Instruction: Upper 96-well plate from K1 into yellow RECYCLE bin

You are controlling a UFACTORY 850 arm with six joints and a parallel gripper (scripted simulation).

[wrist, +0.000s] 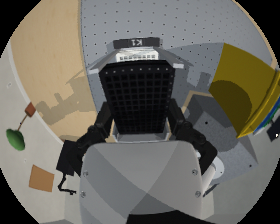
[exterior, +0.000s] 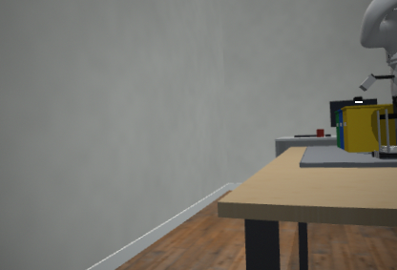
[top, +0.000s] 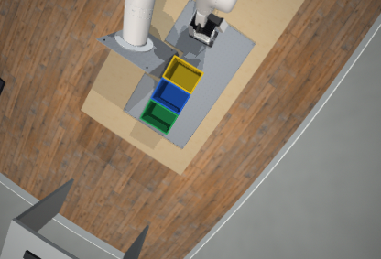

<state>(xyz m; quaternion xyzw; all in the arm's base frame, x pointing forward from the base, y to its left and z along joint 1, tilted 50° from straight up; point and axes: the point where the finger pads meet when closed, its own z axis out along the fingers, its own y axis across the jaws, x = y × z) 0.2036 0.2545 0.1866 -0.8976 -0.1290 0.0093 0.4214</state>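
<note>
My hand is 28 cm to the left of the yellow bin, 9 cm short of it and 5 cm above it. Round my hand: green bin (54 cm to the right, 13 cm ahead, 5 cm below); then blue bin (41 cm to the right, 11 cm ahead, 5 cm below); then black 96-well plate (1 cm below).
</note>
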